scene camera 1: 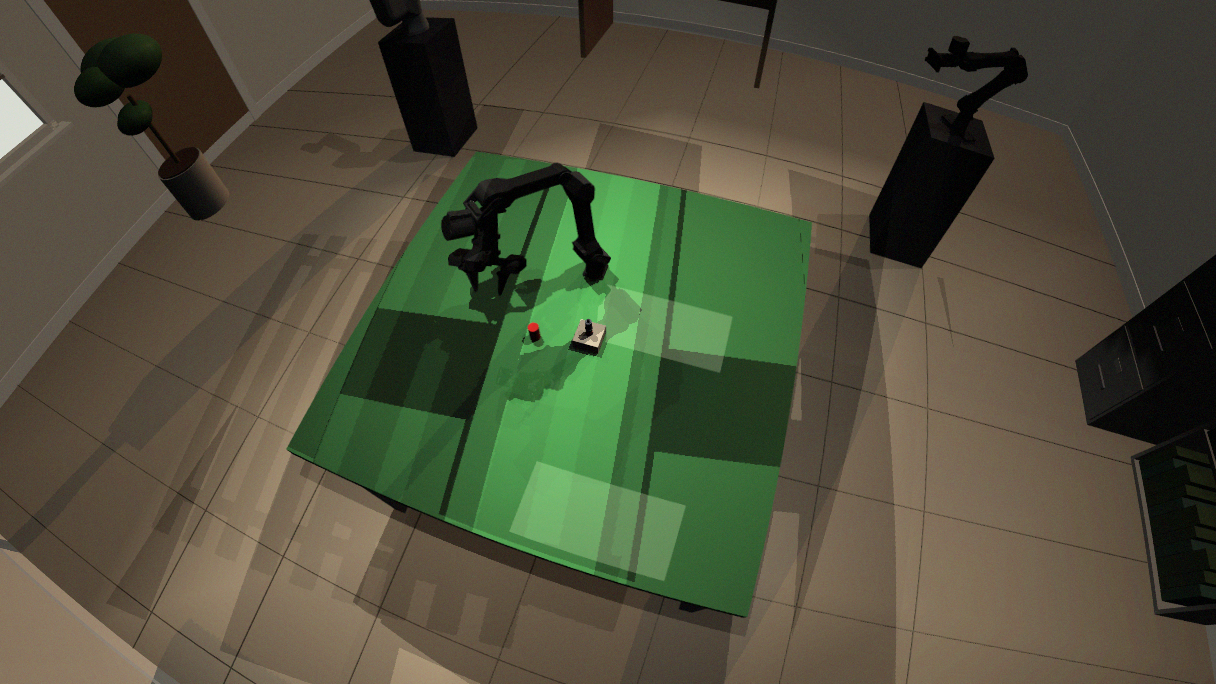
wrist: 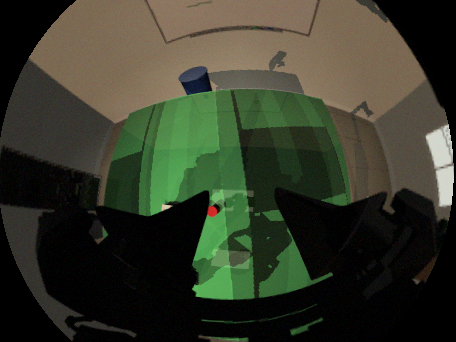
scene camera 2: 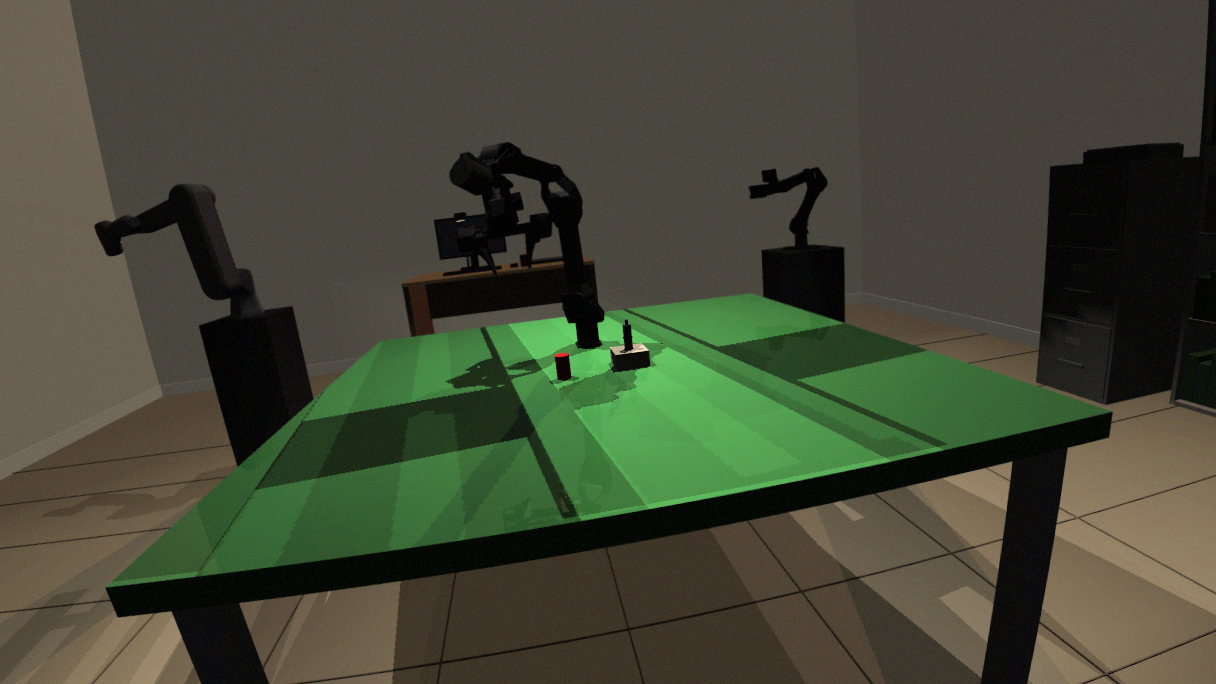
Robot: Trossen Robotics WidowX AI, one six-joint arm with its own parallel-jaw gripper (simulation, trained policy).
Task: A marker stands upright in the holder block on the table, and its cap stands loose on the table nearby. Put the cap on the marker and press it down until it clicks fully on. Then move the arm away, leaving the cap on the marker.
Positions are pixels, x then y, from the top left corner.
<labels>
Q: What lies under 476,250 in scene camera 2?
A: My gripper.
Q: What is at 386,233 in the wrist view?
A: My gripper.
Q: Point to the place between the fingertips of my gripper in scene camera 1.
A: At 488,293
</labels>
